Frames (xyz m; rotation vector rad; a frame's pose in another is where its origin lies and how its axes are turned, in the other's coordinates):
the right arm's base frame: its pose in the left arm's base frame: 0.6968 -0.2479 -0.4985 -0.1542 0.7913 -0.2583
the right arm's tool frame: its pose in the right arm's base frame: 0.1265 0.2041 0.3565 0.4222 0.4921 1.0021
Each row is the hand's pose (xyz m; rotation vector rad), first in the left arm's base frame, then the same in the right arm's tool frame.
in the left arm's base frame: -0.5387 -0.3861 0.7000 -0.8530 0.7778 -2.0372
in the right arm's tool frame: -1.4161 0.5728 -1.2405 0.3636 -0.4863 -2.7631
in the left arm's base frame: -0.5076 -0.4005 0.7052 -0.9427 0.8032 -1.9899
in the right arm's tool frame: -1.4199 0.5672 -1.2064 0.2680 -0.4231 -2.7897
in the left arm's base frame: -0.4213 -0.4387 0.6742 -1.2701 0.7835 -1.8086
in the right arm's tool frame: -1.3999 0.5196 -1.1216 -0.1220 -0.2905 -2.8783
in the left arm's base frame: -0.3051 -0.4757 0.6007 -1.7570 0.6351 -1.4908
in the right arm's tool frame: -1.3425 0.4416 -1.0172 -0.7824 -0.1440 -2.9480
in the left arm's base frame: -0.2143 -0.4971 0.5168 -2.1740 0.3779 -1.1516
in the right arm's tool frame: -1.2753 0.3663 -0.9427 1.3541 0.0554 2.7000
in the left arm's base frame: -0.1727 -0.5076 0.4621 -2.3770 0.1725 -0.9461
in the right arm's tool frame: -1.2345 0.3193 -0.9117 1.5834 0.0450 2.4063
